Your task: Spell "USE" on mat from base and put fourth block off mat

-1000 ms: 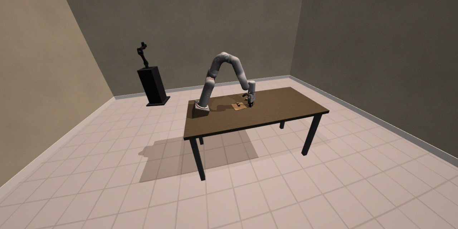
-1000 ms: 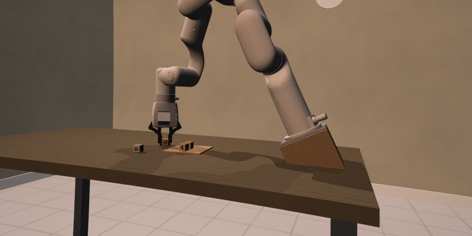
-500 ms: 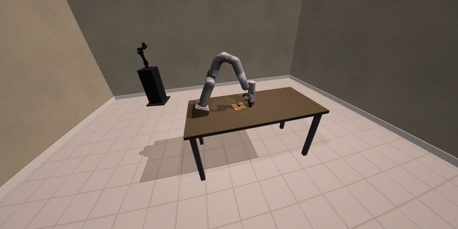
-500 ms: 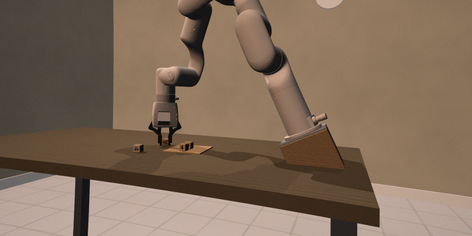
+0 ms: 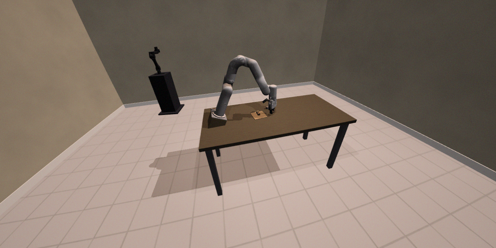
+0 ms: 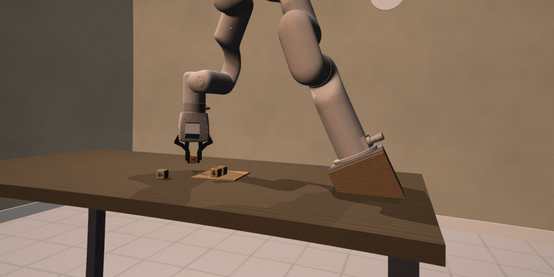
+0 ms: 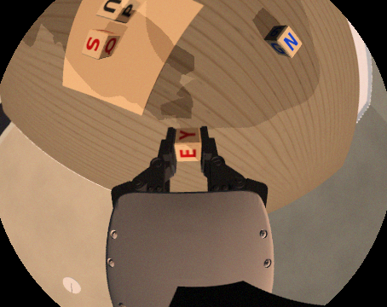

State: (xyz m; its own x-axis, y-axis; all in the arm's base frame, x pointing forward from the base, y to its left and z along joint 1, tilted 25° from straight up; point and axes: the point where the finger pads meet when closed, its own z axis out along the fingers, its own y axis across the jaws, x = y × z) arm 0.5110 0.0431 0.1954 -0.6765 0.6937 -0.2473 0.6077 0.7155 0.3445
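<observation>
My gripper is now 140 mm past the tan mat, 20 mm to the right of it and 50 mm above it.
</observation>
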